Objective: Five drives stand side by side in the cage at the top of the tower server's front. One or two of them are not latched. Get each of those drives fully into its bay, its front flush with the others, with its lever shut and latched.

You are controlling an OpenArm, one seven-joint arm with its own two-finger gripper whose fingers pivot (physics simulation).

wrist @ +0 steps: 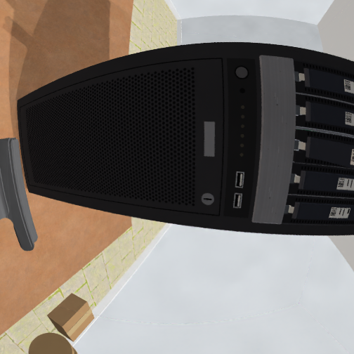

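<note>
The black tower server lies across the wrist view, its top toward the right. The cage's five drives (327, 81) (326, 112) (327, 149) (320, 180) (315, 210) are stacked at the right edge, which cuts off their far ends. The middle drive's dark lever face slants and its label sits farther right than the others, so its lever looks swung out. The other four look alike and even; their latches are out of view. My gripper (20, 195) is open at the left edge, one finger showing, well away from the drives and beyond the server's bottom end.
The server's perforated front panel (110, 140) fills the middle, with a grey strip (274, 140) between the button and port panel and the cage. A brown box (71, 316) and a round brown object (51, 345) are at the lower left. Pale walls stand behind.
</note>
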